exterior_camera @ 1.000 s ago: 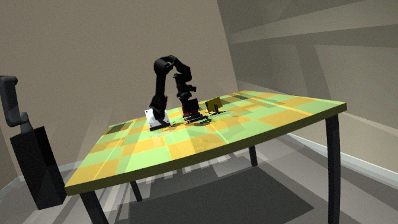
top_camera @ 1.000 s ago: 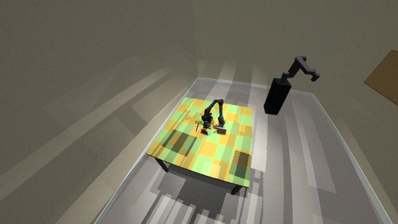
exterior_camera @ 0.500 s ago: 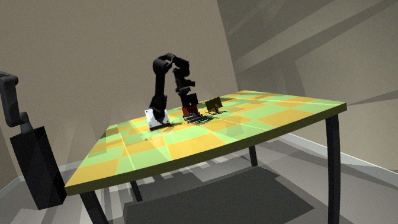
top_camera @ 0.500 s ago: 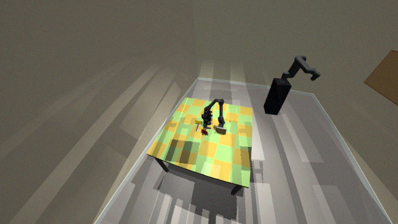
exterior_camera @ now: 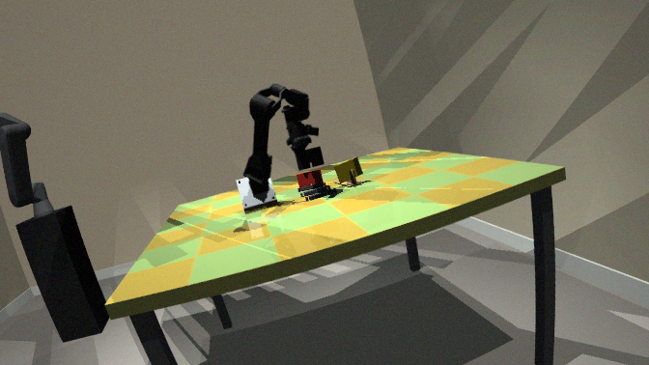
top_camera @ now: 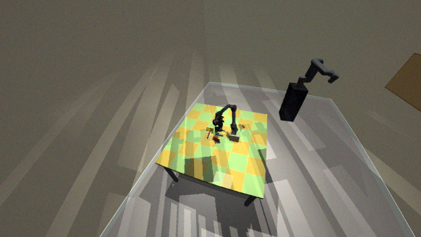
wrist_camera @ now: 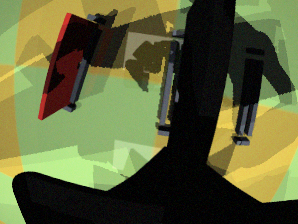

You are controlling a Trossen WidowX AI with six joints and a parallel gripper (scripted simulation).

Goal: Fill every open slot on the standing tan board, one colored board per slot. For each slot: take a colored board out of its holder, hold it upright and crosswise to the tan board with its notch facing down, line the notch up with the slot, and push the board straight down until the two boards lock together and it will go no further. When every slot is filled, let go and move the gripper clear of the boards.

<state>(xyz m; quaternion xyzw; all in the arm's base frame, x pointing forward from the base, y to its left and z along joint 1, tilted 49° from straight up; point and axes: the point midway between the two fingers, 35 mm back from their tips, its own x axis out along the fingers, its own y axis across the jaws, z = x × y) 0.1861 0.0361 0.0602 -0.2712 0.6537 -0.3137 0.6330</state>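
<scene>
My gripper tip is 160 mm short of the tan board, 10 mm to the right of it and 100 mm above it. Round my gripper tip: yellow board: 160 mm ahead, 40 mm to the right, 70 mm below; red board: 30 mm ahead, 110 mm to the left, 100 mm below; nearly black board: 30 mm ahead.
</scene>
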